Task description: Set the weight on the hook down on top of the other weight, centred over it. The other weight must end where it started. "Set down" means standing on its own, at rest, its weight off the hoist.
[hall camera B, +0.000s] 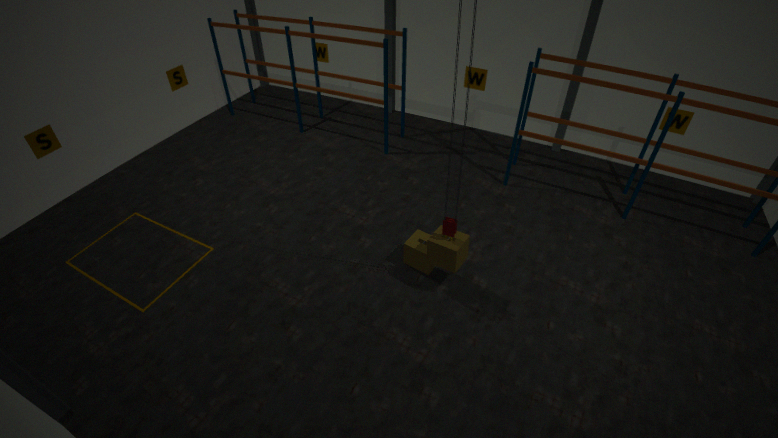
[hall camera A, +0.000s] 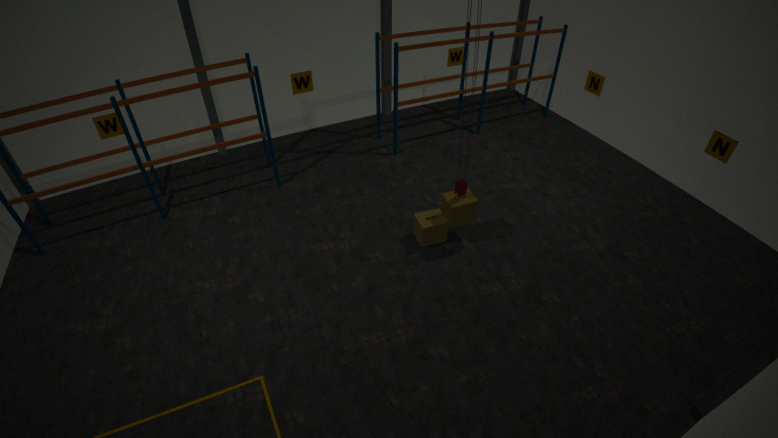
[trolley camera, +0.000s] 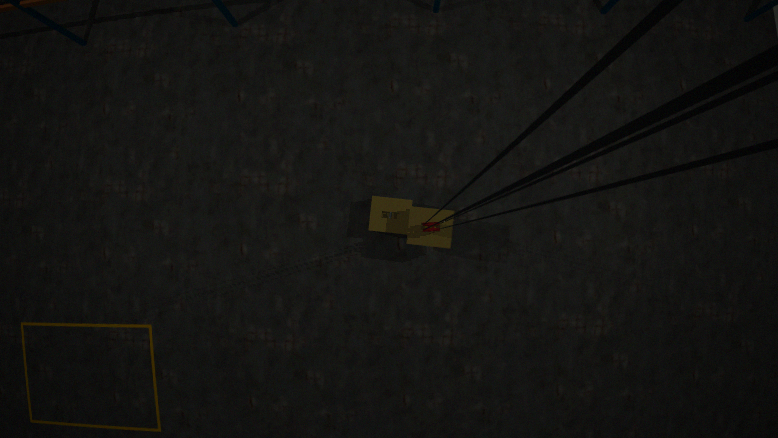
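The red hook block, my gripper [hall camera A: 460, 188] [hall camera B: 449, 227] [trolley camera: 430, 226], hangs on its ropes with a yellow weight [hall camera A: 460, 211] [hall camera B: 447, 254] [trolley camera: 435, 239] on the hook. That weight looks low but off the floor, its shadow lying apart from it. The other yellow weight [hall camera A: 430, 231] [hall camera B: 415, 256] [trolley camera: 379, 221] stands on the floor. The hung weight is beside it, not centred over it: to its right and slightly lower in the trolley view, where their edges meet or overlap. Whether they touch cannot be told. The hook itself is too small to see clearly.
Blue and orange racks [hall camera A: 395, 103] [hall camera B: 386, 97] stand along the W wall, well behind the weights. A yellow floor outline [hall camera A: 179, 406] [hall camera B: 105, 286] [trolley camera: 86, 324] lies on the S side, away from the weights. The ropes slant to the upper right in the trolley view.
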